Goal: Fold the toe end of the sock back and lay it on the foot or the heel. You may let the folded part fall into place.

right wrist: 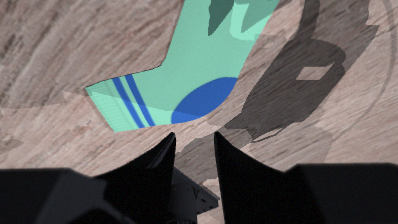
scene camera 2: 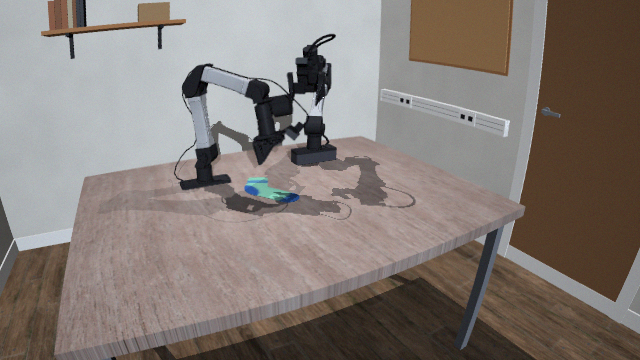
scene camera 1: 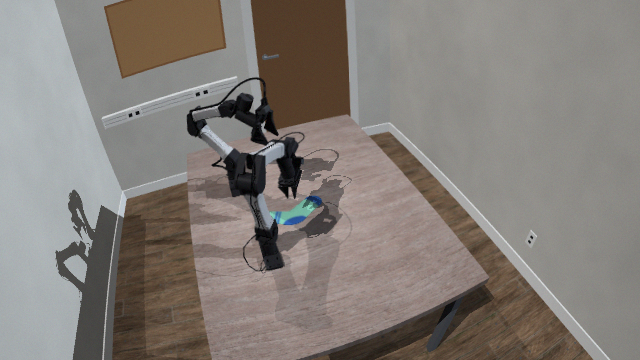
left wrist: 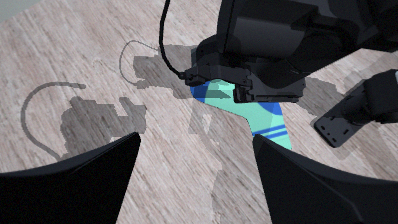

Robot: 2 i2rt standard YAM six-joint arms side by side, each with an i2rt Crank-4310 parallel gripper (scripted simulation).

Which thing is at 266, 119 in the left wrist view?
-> A mint-green sock.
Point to a mint-green sock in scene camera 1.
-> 303, 209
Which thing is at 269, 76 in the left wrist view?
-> My right gripper.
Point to a mint-green sock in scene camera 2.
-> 258, 186
